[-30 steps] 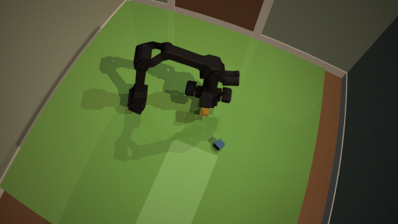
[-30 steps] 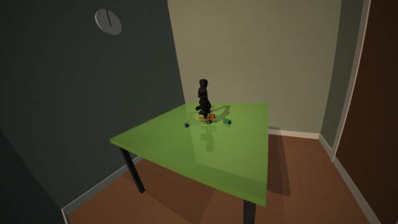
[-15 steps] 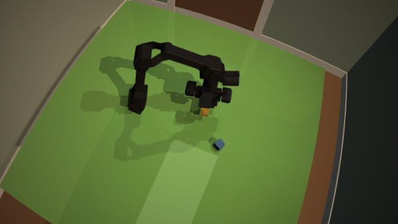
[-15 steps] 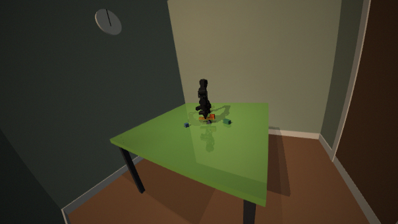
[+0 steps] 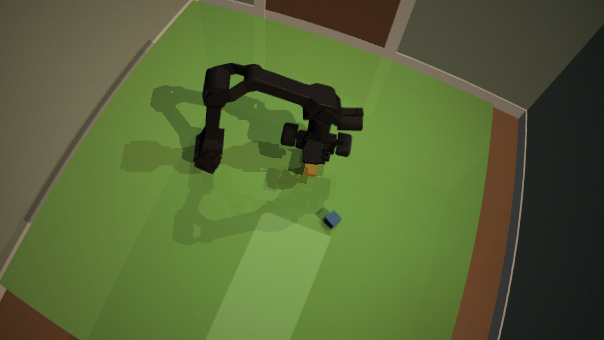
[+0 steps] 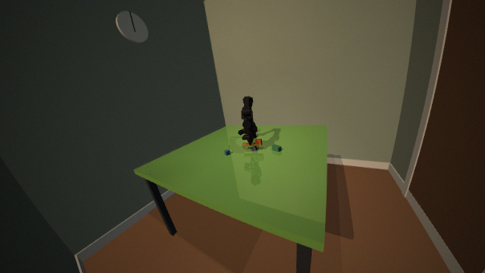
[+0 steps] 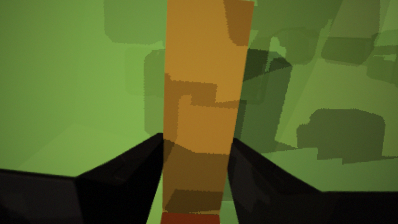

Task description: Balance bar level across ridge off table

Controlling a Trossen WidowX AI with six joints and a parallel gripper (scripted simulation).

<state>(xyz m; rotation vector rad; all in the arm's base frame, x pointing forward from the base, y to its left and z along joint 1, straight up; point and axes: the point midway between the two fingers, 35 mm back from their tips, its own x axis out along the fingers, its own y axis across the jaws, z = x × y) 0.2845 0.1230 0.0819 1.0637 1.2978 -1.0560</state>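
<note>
The yellow-orange bar is 1 cm behind my gripper tip, 4 cm to the left of it and 1 cm above it. The rest, counted from my gripper tip: blue block (12 cm ahead, 15 cm to the right, 3 cm below); dark green block (4 cm behind, 19 cm to the left, 3 cm below).
</note>
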